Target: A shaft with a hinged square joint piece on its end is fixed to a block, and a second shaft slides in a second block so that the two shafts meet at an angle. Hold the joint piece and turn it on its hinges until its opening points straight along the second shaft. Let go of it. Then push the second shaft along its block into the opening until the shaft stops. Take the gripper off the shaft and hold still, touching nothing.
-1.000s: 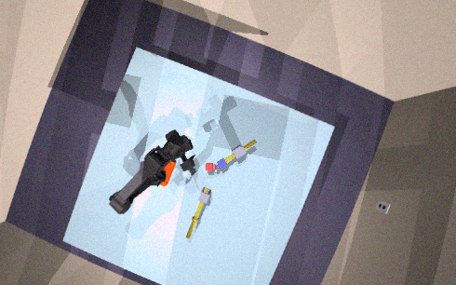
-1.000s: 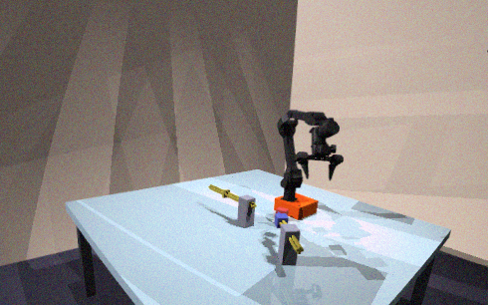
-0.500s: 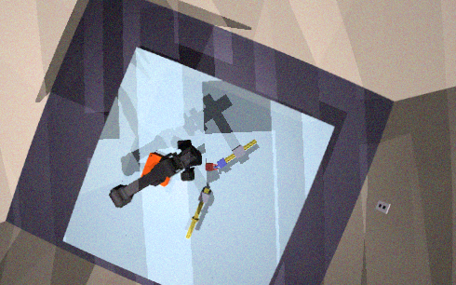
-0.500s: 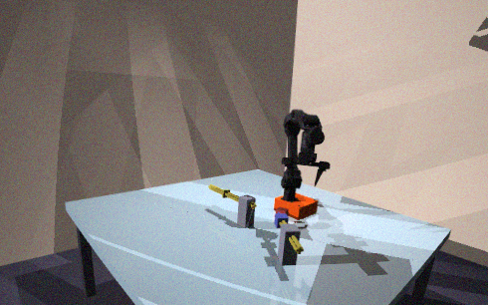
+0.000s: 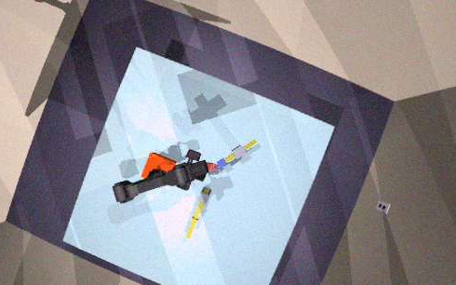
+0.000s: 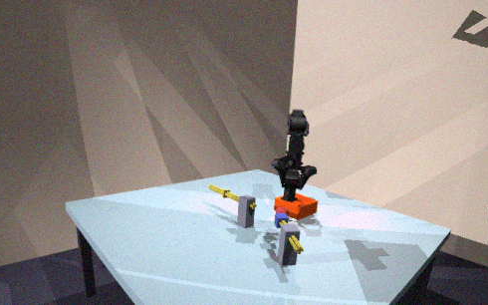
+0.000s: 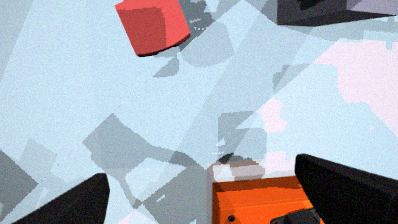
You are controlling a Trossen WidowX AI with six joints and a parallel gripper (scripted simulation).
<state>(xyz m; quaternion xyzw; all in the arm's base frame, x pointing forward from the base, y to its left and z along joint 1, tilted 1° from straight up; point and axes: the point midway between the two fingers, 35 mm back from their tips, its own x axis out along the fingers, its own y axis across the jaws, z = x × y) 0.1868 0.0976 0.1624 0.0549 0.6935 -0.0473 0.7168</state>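
The red joint piece is 80 mm ahead of my gripper tip, 10 mm to the left of it and 90 mm below it.
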